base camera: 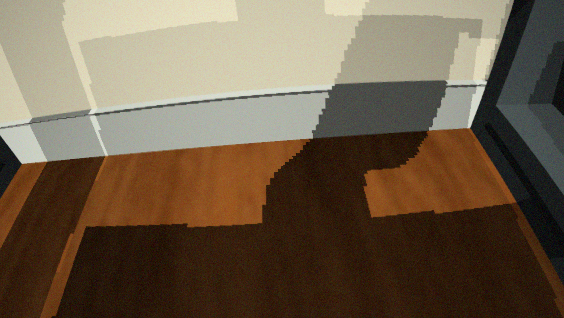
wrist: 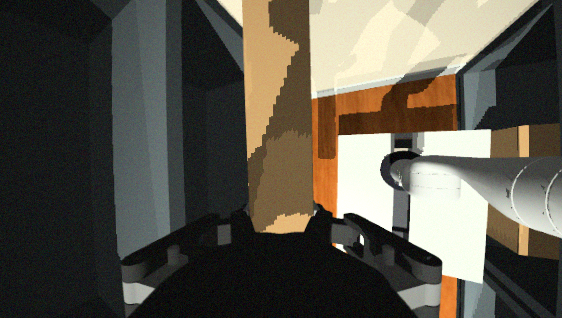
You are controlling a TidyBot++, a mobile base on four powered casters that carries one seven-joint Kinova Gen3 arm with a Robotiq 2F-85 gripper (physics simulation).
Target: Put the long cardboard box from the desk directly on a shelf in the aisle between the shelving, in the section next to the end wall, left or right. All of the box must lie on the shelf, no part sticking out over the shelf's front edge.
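Places are measured from the arm's base along level axes (x right, y back, z down), in metres.
Where they show: gripper, fingertip midpoint: point(wrist: 281, 208).
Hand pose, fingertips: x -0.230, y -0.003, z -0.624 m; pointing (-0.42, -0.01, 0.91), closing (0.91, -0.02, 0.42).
Observation:
After its pixels a point has its place.
The long cardboard box point(wrist: 280, 120) @[x -0.212, y -0.083, z -0.665 m] is between the fingers of my gripper point(wrist: 281, 208) @[x -0.230, y -0.003, z -0.624 m], which is shut on it. The box runs away from the fingers to the top edge of the wrist view, and its far end is out of view. Dark shelving point(wrist: 142, 125) @[x -0.590, y -0.121, z -0.594 m] stands left of the box in the wrist view, with grey upright panels and dark compartments. The box appears lined up along this shelving's face and shows in front of it; I cannot tell whether it touches it. The gripper and the box do not show in the base camera view.
The end wall point(base camera: 210, 60) @[x -0.103, y -0.503, z 0.254 m] point(wrist: 370, 45) @[x -0.123, y -0.503, z -0.038 m] stands ahead, with a pale baseboard point(base camera: 210, 120) @[x -0.119, y -0.489, z 0.345 m]. Shelving point(base camera: 530, 125) @[x 0.343, y -0.418, z 0.320 m] point(wrist: 525, 90) @[x 0.522, y -0.357, z 0.321 m] stands on the right, with cardboard boxes point(wrist: 505, 200) on it. The white base point(wrist: 365, 185) @[x -0.133, y 0.072, z 0.014 m] and the white arm point(wrist: 480, 180) @[x 0.003, y -0.023, z -0.445 m] show right of the held box, over the wooden floor point(base camera: 175, 185) @[x -0.171, y -0.410, z 0.397 m].

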